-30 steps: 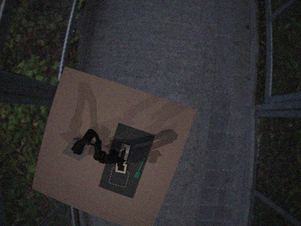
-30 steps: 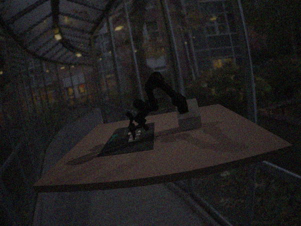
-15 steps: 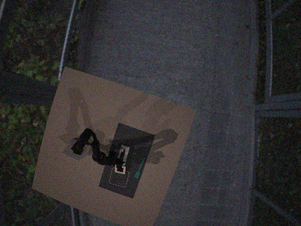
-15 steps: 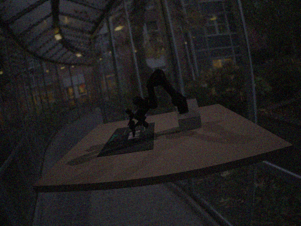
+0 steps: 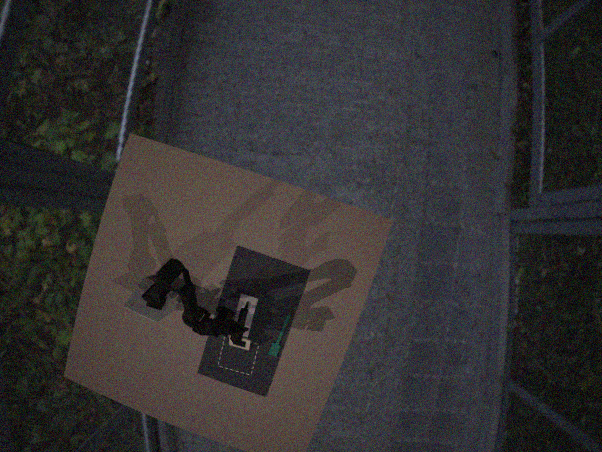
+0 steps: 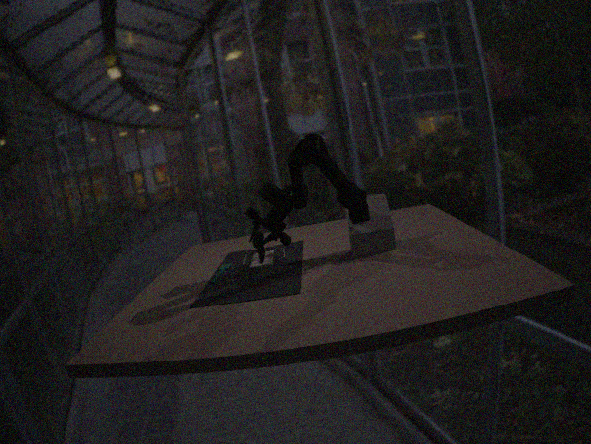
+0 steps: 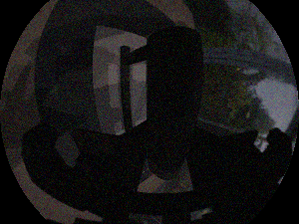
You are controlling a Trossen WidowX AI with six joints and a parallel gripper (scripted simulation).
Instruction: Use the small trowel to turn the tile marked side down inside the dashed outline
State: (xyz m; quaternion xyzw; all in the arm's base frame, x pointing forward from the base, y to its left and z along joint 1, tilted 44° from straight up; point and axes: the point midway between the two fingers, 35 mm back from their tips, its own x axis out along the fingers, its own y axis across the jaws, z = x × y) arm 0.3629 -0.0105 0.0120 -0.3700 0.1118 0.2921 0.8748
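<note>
Right now my gripper tip is 100 mm to the left of the tile, 60 mm above it and 20 mm past it. Also, from my gripper tip: green trowel (150 mm ahead, 90 mm below, 50 mm to the right); dark mat (110 mm below, 20 mm to the right, 10 mm ahead).
</note>
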